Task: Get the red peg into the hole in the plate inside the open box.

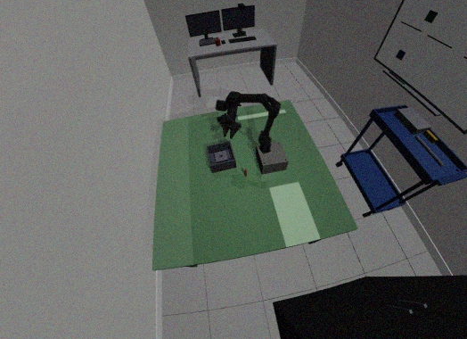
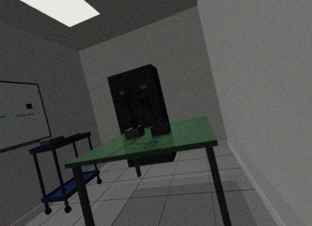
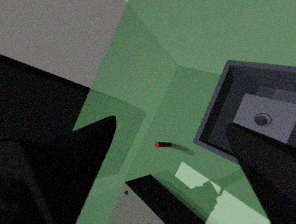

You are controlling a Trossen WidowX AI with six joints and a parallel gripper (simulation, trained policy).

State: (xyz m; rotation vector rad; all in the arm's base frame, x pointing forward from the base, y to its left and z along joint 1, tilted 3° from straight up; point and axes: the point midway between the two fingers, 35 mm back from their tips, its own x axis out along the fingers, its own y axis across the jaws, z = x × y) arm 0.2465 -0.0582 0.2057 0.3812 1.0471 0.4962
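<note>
The red peg lies 270 mm below my gripper tip, 130 mm to the left of it and 60 mm behind it. Also, from my gripper tip: grey plate (260 mm below, 70 mm to the right, 60 mm ahead); dark box (280 mm below, 70 mm to the right, 60 mm ahead).
</note>
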